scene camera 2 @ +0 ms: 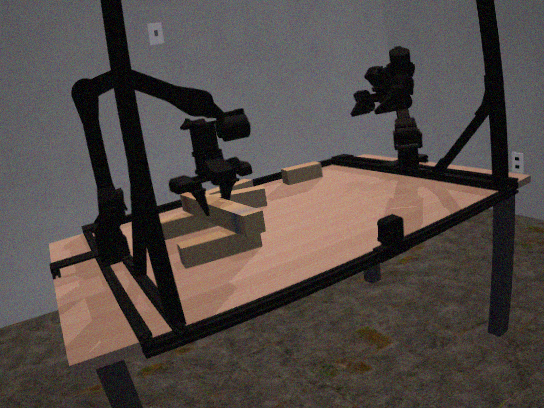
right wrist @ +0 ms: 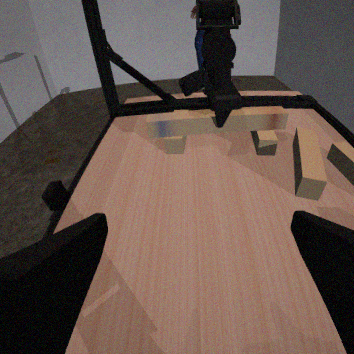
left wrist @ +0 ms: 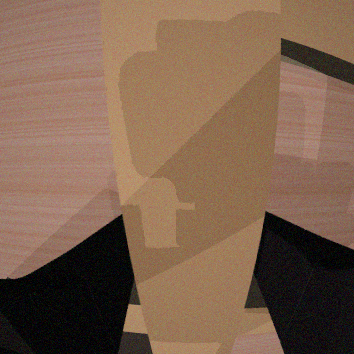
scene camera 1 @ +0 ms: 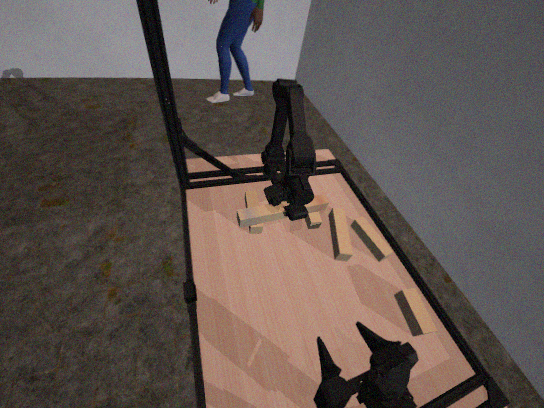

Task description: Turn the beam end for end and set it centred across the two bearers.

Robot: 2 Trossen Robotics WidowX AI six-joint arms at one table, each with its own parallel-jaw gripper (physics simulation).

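Seen in the pictures: left gripper, fingertip midpoint: (scene camera 2: 217, 212) (right wrist: 217, 122) (left wrist: 188, 214) (scene camera 1: 284, 210); right gripper, fingertip midpoint: (scene camera 2: 363, 113) (right wrist: 201, 222) (scene camera 1: 338, 329); left arm's base, link origin: (scene camera 2: 114, 259) (scene camera 1: 269, 171); right arm's base, link origin: (scene camera 2: 409, 166).
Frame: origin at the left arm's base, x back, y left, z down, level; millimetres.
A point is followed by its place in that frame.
Note:
The long wooden beam (scene camera 1: 260, 216) {y -125, x -281, z -67 mm} (scene camera 2: 216, 210) {y -74, x -236, z -61 mm} (left wrist: 200, 125) {y -68, x -256, z -69 mm} (right wrist: 195, 125) {y -80, x -280, z -48 mm} lies crosswise over two short bearers; one bearer (scene camera 1: 255, 229) {y -140, x -292, z -8 mm} (scene camera 2: 220, 249) {y -148, x -200, z -1 mm} (right wrist: 175, 145) {y -130, x -293, z -4 mm} is under its blue-marked end, the other (scene camera 1: 313, 220) {y 76, x -307, z -25 mm} (scene camera 2: 185, 225) {y 77, x -203, z -4 mm} (right wrist: 265, 144) {y 82, x -316, z -11 mm} nearer its red-marked end. In the right wrist view the blue mark is on the left, the red on the right. Both ends overhang. Whether the beam touches the bearers is hard to tell. My left gripper (scene camera 1: 296, 214) (scene camera 2: 217, 206) {y -25, x -255, z -41 mm} (left wrist: 188, 214) {y -25, x -255, z -41 mm} is shut on the beam's middle part. My right gripper (scene camera 1: 338, 331) {y -88, x -667, z -202 mm} (scene camera 2: 366, 112) {y -88, x -667, z -202 mm} (right wrist: 201, 222) {y -88, x -667, z -202 mm} is open and empty, raised far from the beam.
Two loose blocks (scene camera 1: 341, 235) {y 148, x -392, z -31 mm} (scene camera 1: 372, 238) {y 266, x -426, z -25 mm} lie right of the bearers in scene camera 1, and a third block (scene camera 1: 416, 312) {y 253, x -686, z -28 mm} (scene camera 2: 302, 173) {y 244, x -669, z -8 mm} lies farther off by the table's edge. A black frame rail (scene camera 2: 280, 290) borders the table, with upright posts (scene camera 2: 120, 55) {y -374, x -27, z -384 mm} at its ends.

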